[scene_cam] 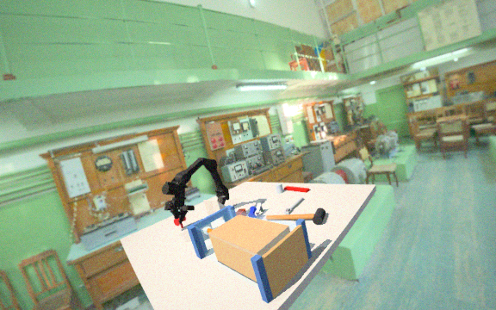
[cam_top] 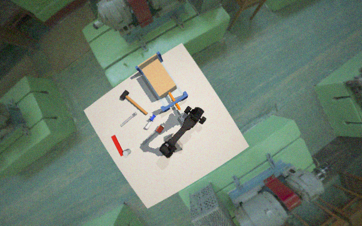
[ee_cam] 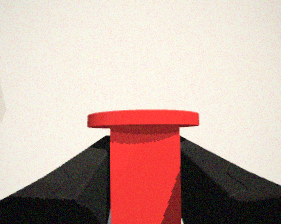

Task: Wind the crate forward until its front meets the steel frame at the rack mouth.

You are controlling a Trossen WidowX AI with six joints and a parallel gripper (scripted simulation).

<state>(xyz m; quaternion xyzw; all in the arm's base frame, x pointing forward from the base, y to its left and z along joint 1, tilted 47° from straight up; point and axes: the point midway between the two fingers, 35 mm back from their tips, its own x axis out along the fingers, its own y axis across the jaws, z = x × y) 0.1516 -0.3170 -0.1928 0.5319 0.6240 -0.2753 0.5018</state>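
Right now my gripper tip is 180 mm short of the blue steel frame, 110 mm to the right of it and 30 mm above it. Also, from my gripper tip: blue knob 370 mm to the left, 190 mm ahead, 90 mm below; then red knob 20 mm to the left, 10 mm behind; then winch 110 mm to the left, 100 mm below.
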